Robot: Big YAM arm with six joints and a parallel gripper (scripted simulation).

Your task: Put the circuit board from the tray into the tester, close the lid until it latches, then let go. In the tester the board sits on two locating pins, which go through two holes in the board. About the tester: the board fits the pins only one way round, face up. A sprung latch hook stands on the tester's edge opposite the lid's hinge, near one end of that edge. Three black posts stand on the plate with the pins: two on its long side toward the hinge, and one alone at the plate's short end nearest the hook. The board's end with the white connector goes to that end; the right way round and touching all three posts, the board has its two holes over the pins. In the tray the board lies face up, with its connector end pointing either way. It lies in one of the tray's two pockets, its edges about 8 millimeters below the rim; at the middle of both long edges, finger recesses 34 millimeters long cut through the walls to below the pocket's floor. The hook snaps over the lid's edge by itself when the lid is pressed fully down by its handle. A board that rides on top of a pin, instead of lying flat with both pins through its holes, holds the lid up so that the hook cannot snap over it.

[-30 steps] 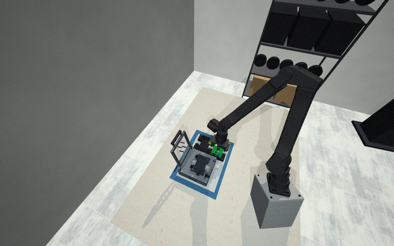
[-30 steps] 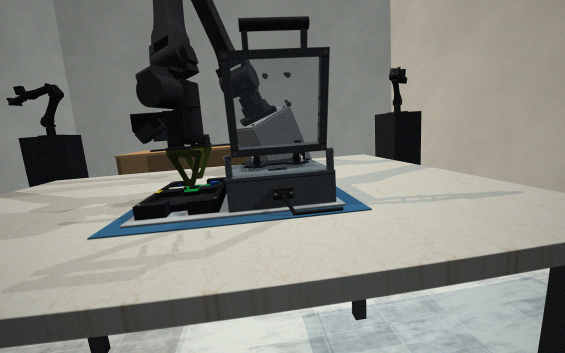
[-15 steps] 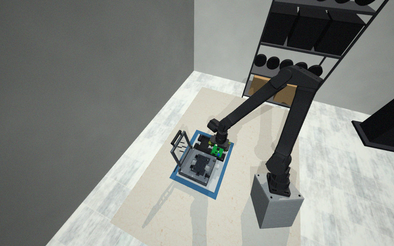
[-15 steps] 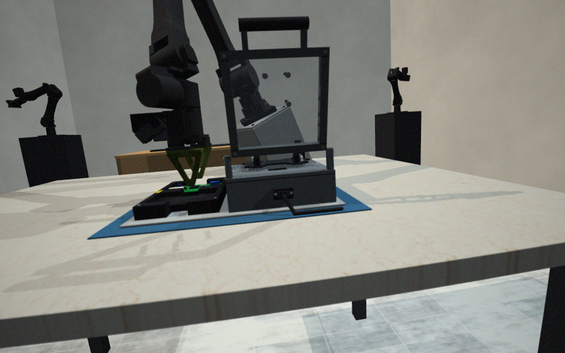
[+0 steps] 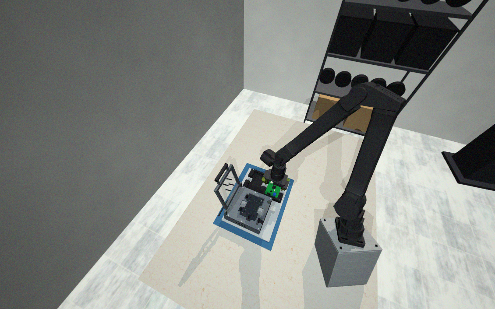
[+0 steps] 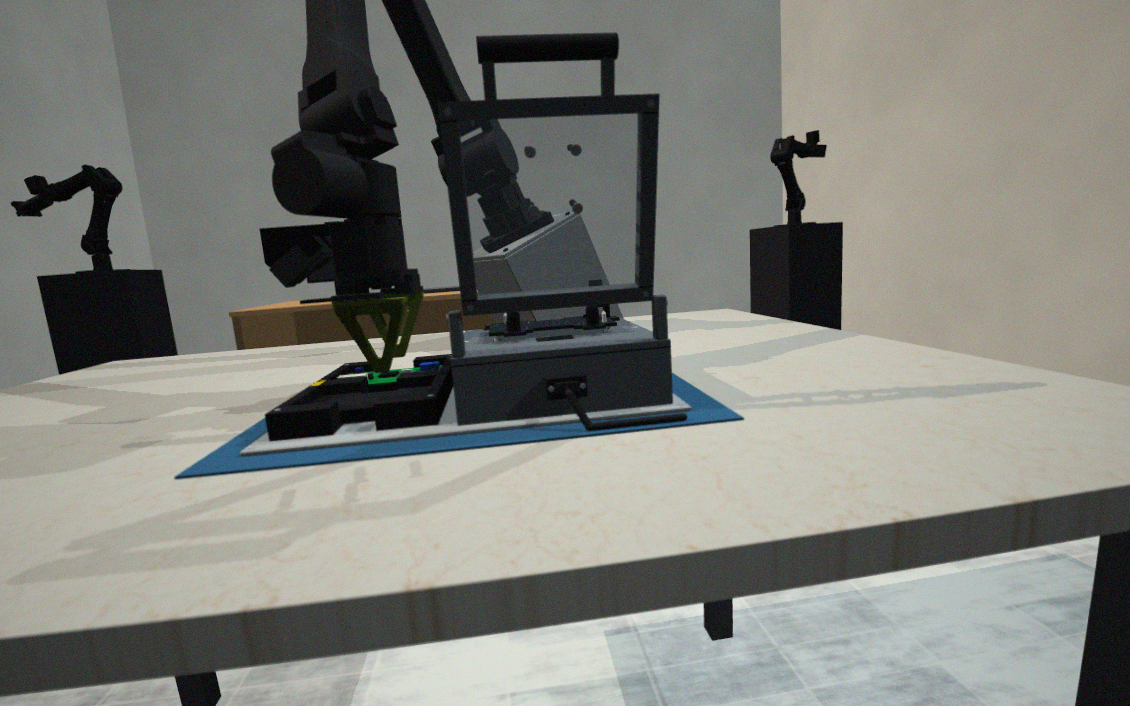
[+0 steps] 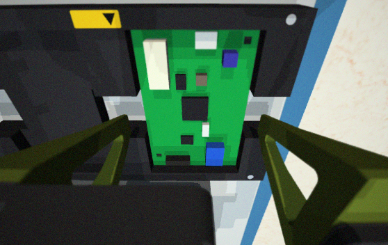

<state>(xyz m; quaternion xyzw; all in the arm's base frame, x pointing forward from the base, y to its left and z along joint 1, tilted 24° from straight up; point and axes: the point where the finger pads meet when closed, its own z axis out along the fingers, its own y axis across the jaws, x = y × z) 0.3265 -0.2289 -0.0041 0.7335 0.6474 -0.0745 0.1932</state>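
The green circuit board is 2 cm below my hand. From my hand the other things lie so: latch hook (3 cm ahead, 23 cm to the left, 5 cm above); then dark plate (9 cm ahead, 16 cm to the left, 3 cm above); then clear lid (21 cm ahead, 14 cm to the left, 14 cm above).
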